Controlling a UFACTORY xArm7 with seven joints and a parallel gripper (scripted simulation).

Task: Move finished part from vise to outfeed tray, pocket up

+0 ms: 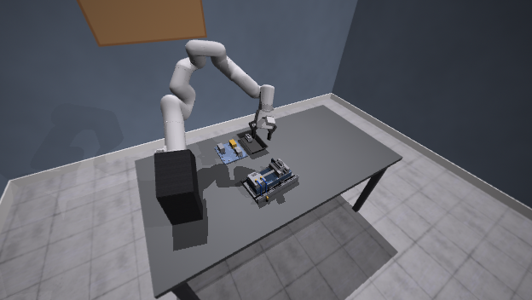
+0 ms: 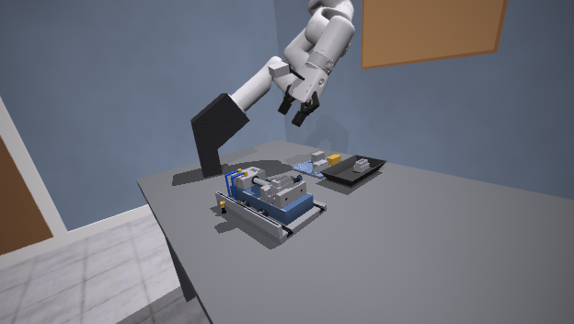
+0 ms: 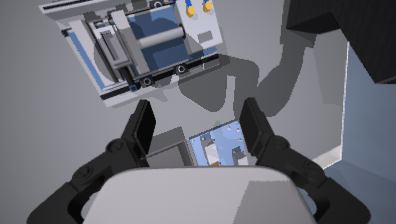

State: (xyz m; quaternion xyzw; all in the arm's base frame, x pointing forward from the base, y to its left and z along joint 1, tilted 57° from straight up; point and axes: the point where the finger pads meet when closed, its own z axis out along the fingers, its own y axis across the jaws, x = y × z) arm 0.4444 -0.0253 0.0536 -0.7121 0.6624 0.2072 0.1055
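My hand is 1 cm short of the steel rod, 11 cm to the left of it and 19 cm above it. From my hand the other things lie so: brass block 12 cm behind, 27 cm to the left, 24 cm below; then vise 2 cm ahead, 11 cm to the right, 23 cm below.
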